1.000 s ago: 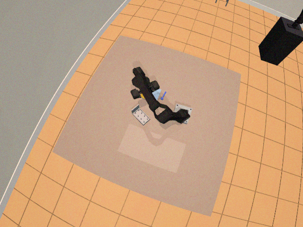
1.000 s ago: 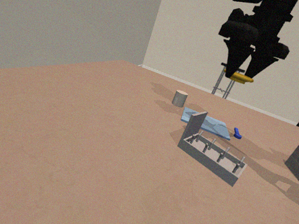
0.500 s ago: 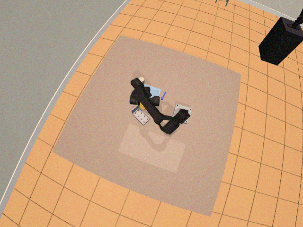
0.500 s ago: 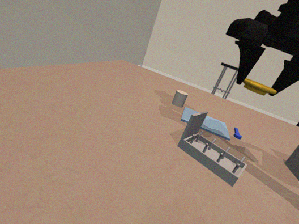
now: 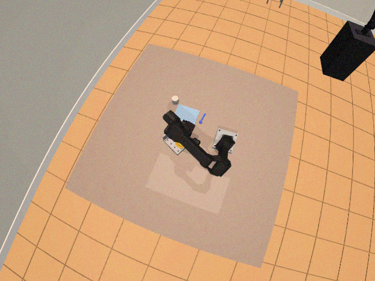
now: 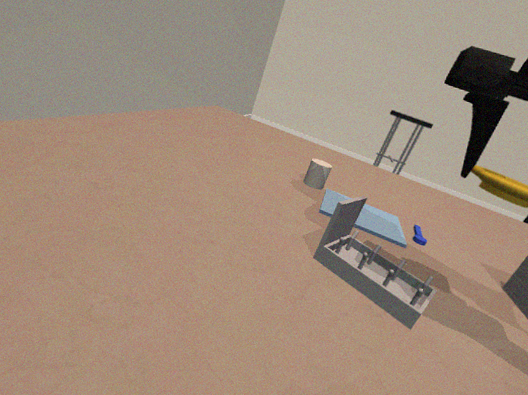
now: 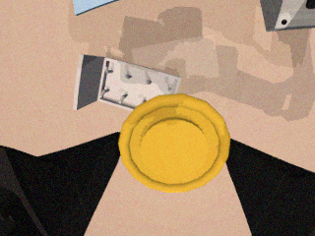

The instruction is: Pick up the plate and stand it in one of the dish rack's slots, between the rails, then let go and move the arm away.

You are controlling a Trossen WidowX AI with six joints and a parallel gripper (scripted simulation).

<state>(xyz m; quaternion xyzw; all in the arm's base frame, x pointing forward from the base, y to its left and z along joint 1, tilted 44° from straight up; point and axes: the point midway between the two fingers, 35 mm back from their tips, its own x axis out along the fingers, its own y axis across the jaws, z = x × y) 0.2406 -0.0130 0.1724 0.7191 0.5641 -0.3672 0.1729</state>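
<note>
Now: gripper tip 130 mm above the grey dish rack, 50 mm short of it and 30 mm to the left of it. From my gripper tip the other things lie so: blue utensil (240 mm to the right, 150 mm below, 70 mm behind); light blue mat (250 mm to the right, 150 mm below, 30 mm ahead); yellow plate (10 mm above).
</note>
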